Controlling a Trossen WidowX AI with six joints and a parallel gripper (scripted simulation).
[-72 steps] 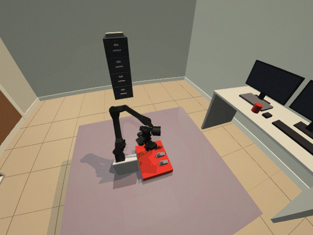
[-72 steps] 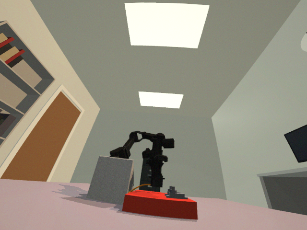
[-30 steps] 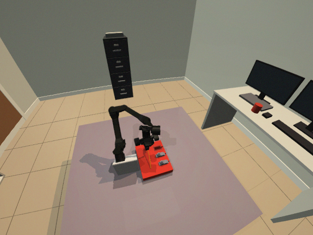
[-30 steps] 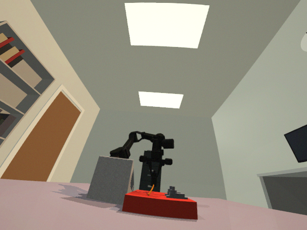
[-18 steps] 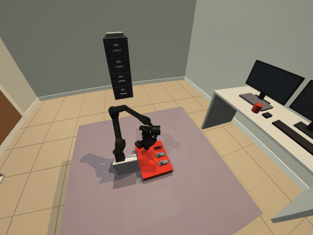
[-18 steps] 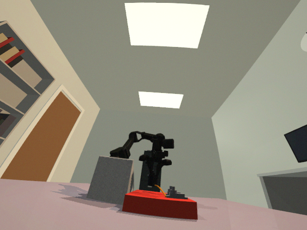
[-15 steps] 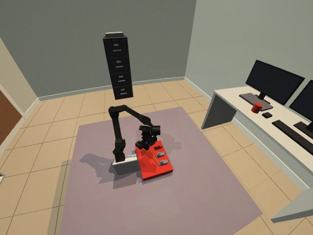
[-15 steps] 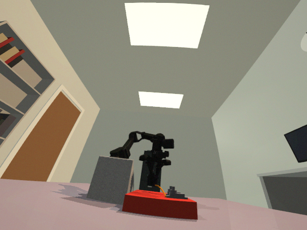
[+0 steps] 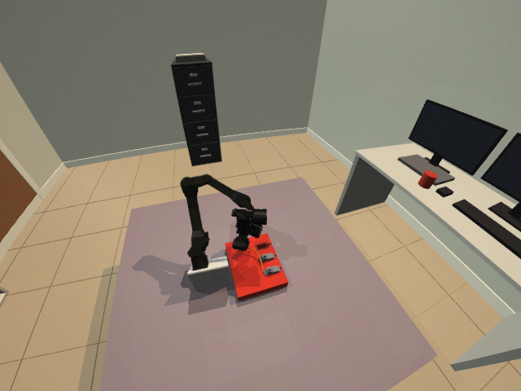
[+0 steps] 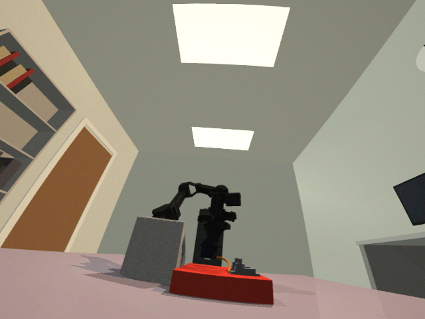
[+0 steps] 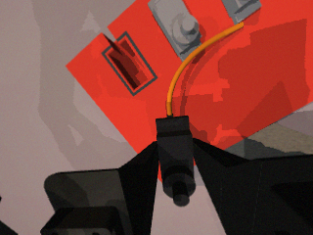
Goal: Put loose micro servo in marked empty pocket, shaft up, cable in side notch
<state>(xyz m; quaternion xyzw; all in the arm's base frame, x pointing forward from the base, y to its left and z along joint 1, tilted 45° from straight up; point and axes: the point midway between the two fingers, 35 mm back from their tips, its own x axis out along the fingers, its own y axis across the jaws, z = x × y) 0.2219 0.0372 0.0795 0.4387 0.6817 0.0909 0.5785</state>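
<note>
The red deck lies 1 cm behind my gripper tip, 7 cm to the right of it and 10 cm below it.
</note>
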